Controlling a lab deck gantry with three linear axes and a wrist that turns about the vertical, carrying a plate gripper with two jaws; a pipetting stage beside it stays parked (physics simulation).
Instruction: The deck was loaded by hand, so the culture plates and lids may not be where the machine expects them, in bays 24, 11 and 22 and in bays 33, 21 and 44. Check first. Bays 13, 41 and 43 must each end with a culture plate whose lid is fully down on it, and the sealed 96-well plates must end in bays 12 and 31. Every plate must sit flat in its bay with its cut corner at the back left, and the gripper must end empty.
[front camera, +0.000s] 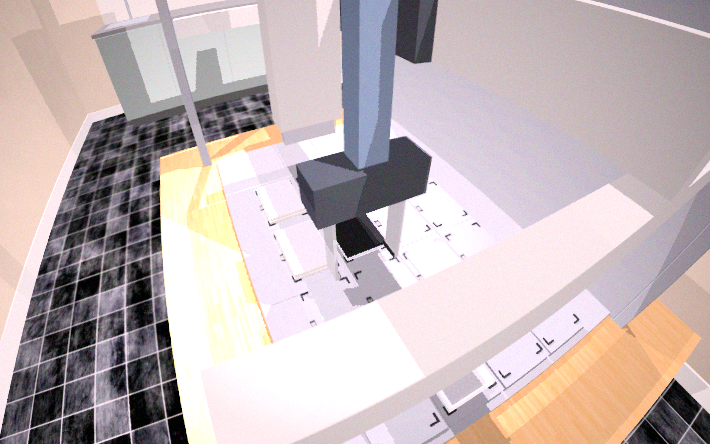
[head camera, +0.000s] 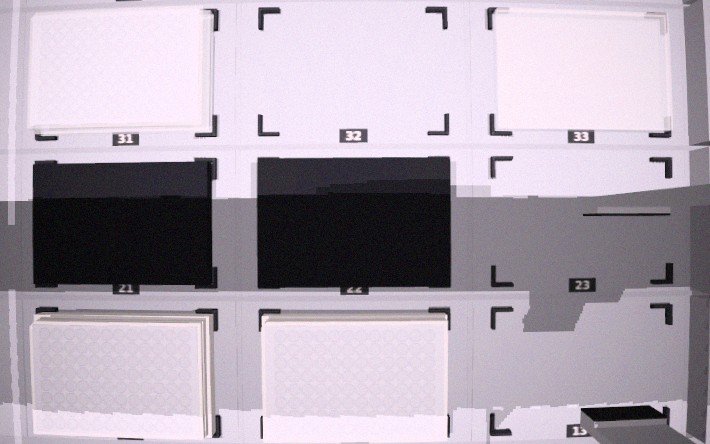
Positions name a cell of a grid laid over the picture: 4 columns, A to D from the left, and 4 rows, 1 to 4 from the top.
My gripper shows in the front camera view (C3) and in the head camera view (D3). A black slab shows in the front camera view (B3) and in the head camera view (B2).
